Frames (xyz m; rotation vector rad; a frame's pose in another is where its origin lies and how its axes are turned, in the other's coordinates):
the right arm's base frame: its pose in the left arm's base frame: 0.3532 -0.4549 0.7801 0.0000 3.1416 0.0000
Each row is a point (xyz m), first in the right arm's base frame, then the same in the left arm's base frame.
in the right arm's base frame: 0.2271 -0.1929 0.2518
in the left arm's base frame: 0.1261 -0.6478 0.5283
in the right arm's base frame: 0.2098 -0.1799 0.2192
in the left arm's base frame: 0.1434 -0.6348 0.5609
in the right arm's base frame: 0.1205 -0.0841 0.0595
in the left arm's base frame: 0.2327 -0.5390 0.7206
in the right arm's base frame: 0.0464 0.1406 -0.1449
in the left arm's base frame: 0.3068 -0.3143 0.9250
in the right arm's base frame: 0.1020 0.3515 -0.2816
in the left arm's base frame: 0.2512 -0.1034 1.0617
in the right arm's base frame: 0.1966 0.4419 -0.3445
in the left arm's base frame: 0.1566 -0.0130 1.1246
